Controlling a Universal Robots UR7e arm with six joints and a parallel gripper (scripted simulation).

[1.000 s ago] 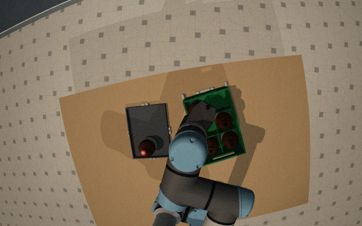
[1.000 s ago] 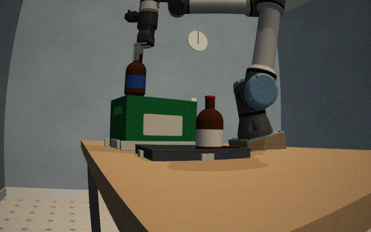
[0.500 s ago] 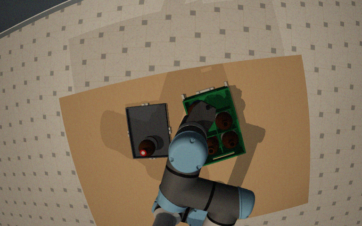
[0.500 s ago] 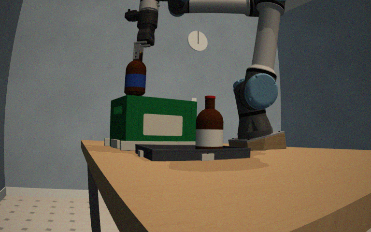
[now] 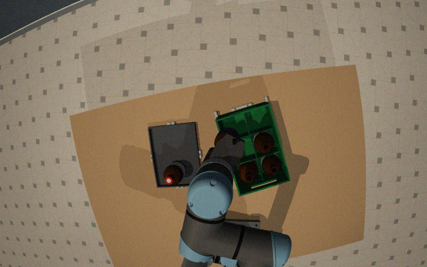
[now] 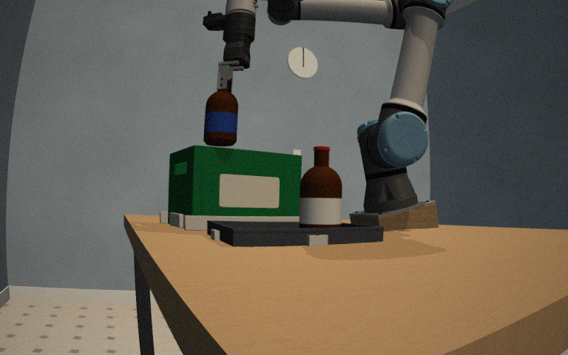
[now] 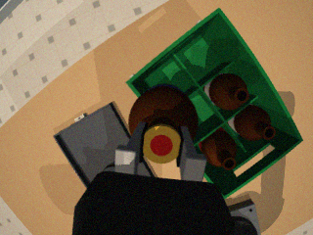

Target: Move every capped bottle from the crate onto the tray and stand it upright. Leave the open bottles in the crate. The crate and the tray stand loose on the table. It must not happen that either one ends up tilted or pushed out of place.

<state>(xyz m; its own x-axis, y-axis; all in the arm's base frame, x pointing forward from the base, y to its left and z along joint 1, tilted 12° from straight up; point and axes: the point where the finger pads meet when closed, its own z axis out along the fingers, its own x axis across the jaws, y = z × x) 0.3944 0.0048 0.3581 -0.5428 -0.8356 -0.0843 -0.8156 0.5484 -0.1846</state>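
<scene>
My gripper is now 130 mm past the red-capped bottle, 220 mm to the right of it and 240 mm above it. Round my hand: dark grey tray: 70 mm behind, 220 mm to the left, 310 mm below; then green crate: 50 mm behind, 80 mm to the right, 240 mm below; then open bottle: 140 mm behind, 60 mm to the right, 240 mm below.
</scene>
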